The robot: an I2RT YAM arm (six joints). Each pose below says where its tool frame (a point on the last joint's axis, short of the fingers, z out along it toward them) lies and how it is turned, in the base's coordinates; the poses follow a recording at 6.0 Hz.
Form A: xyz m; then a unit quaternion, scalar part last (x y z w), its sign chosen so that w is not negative.
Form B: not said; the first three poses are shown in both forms.
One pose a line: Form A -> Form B
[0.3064, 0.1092, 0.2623, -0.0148, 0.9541, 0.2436, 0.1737] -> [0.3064, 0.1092, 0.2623, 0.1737, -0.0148, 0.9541, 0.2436]
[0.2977, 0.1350, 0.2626, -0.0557, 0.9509, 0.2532, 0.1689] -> [0.2977, 0.1350, 0.2626, 0.1689, -0.0557, 0.9509, 0.2532]
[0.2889, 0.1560, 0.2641, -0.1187, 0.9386, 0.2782, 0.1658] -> [0.2889, 0.1560, 0.2641, 0.1658, -0.1187, 0.9386, 0.2782]
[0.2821, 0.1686, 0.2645, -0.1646, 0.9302, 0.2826, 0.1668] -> [0.2821, 0.1686, 0.2645, 0.1668, -0.1646, 0.9302, 0.2826]
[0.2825, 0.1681, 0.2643, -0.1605, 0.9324, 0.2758, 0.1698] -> [0.2825, 0.1681, 0.2643, 0.1698, -0.1605, 0.9324, 0.2758]
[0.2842, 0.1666, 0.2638, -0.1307, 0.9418, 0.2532, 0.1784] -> [0.2842, 0.1666, 0.2638, 0.1784, -0.1307, 0.9418, 0.2532]
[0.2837, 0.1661, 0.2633, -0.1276, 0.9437, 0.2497, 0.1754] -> [0.2837, 0.1661, 0.2633, 0.1754, -0.1276, 0.9437, 0.2497]
